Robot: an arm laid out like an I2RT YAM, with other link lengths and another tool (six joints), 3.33 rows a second.
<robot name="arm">
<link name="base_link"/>
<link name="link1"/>
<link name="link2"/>
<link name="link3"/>
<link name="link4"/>
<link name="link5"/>
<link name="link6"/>
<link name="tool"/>
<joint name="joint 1" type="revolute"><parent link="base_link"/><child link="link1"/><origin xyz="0.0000 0.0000 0.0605" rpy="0.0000 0.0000 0.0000"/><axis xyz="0 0 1"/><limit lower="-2.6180" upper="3.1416"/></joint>
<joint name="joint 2" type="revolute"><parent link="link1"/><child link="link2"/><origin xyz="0.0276 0.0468 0.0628" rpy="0.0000 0.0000 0.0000"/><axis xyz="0 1 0"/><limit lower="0.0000" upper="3.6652"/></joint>
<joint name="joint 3" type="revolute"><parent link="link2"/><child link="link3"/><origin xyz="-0.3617 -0.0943 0.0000" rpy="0.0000 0.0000 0.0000"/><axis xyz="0 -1 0"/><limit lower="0.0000" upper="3.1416"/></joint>
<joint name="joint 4" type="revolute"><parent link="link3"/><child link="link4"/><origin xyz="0.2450 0.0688 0.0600" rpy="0.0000 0.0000 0.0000"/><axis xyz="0 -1 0"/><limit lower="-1.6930" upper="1.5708"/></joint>
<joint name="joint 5" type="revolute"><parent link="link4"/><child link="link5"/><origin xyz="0.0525 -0.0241 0.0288" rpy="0.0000 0.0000 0.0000"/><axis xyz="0 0 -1"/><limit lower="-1.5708" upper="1.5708"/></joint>
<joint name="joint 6" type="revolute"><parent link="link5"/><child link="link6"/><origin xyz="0.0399 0.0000 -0.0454" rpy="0.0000 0.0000 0.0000"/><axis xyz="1 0 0"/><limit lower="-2.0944" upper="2.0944"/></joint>
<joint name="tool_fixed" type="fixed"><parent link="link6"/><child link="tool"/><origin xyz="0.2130 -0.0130 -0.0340" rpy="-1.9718 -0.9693 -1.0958"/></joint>
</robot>
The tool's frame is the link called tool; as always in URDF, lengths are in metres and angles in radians.
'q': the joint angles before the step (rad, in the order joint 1, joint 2, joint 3, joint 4, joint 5, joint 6). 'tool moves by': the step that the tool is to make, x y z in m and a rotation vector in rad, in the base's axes. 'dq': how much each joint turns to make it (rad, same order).
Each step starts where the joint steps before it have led.
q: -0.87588, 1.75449, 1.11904, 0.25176, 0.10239, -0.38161
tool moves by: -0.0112, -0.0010, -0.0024, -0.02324, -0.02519, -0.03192
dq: -0.00740, -0.01218, -0.06380, 0.08410, 0.02124, 0.01318
